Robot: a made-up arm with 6 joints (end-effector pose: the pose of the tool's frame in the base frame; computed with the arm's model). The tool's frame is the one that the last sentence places.
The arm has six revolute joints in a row. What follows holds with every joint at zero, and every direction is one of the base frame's. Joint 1 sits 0.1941 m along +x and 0.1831 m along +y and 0.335 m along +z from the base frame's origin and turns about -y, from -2.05 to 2.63 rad. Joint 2 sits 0.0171 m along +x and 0.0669 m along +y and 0.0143 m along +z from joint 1 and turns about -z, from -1.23 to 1.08 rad. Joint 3 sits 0.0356 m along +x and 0.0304 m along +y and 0.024 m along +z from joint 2 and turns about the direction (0.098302, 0.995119, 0.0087), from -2.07 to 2.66 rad. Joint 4 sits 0.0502 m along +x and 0.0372 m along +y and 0.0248 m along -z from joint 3 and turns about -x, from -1.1 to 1.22 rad. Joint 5 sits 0.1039 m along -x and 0.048 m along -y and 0.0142 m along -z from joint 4 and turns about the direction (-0.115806, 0.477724, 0.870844), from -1.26 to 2.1 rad. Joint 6 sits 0.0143 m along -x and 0.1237 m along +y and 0.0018 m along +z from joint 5 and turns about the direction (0.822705, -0.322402, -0.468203), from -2.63 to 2.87 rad. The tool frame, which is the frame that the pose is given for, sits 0.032 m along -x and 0.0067 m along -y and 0.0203 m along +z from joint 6; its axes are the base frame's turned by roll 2.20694, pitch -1.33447 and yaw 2.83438 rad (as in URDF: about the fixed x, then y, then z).
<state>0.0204 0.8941 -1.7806 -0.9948 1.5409 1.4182</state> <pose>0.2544 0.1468 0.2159 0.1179 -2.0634 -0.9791</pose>
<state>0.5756 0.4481 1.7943 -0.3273 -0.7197 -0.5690</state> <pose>0.2707 0.3297 0.4682 -1.3446 -0.1169 -0.6551</pose>
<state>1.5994 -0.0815 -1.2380 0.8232 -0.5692 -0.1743</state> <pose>0.2262 0.3770 0.4386 -0.3290 0.4684 1.2343</pose>
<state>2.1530 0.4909 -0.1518 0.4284 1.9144 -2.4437</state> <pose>0.1644 0.3618 0.2126 1.6816 0.8041 -1.9655</pose>
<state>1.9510 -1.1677 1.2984 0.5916 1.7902 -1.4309</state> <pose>0.0010 0.3277 0.2451 -0.7192 0.1317 2.3923</pose>
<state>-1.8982 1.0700 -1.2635 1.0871 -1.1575 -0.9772</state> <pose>0.1605 0.2267 0.1609 1.2589 1.5881 -1.3888</pose>
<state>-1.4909 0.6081 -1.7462 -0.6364 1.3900 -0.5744</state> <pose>0.0814 0.2199 0.2686 -0.0352 -1.6300 0.9944</pose>
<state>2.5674 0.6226 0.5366 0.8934 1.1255 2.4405</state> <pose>0.1542 0.3999 0.2022 1.6094 -0.4848 -2.3903</pose>
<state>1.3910 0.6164 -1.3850 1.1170 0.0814 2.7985</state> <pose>0.3173 0.2413 0.4931 -1.8599 0.5013 0.2170</pose>
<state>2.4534 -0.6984 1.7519 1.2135 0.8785 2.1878</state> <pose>0.0513 0.3246 0.1535 0.8810 1.9924 2.0508</pose>
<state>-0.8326 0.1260 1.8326 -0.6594 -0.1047 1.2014</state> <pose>0.3759 0.3621 0.3376 -2.7238 1.3225 -0.5942</pose>
